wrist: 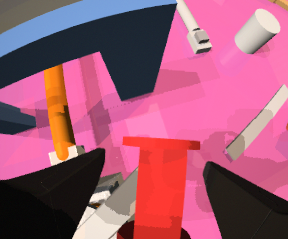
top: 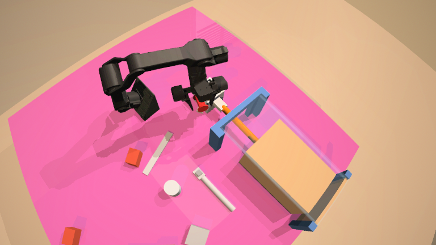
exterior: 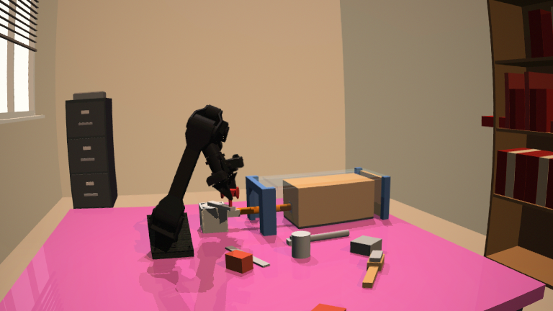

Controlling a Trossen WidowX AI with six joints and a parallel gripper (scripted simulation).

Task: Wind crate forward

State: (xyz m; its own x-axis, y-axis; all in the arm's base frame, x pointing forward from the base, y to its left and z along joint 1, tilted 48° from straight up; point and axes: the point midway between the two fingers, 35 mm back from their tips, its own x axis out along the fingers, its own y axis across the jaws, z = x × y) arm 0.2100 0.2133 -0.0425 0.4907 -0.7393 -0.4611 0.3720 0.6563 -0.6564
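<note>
The winch handle is 40 mm to the left of my gripper tip, 30 mm below it and 30 mm behind it. Round my gripper tip: blue steel frame (100 mm to the left, 90 mm ahead, 30 mm below); winch (100 mm below, 80 mm to the left, 80 mm behind); red knob (10 mm behind).
</note>
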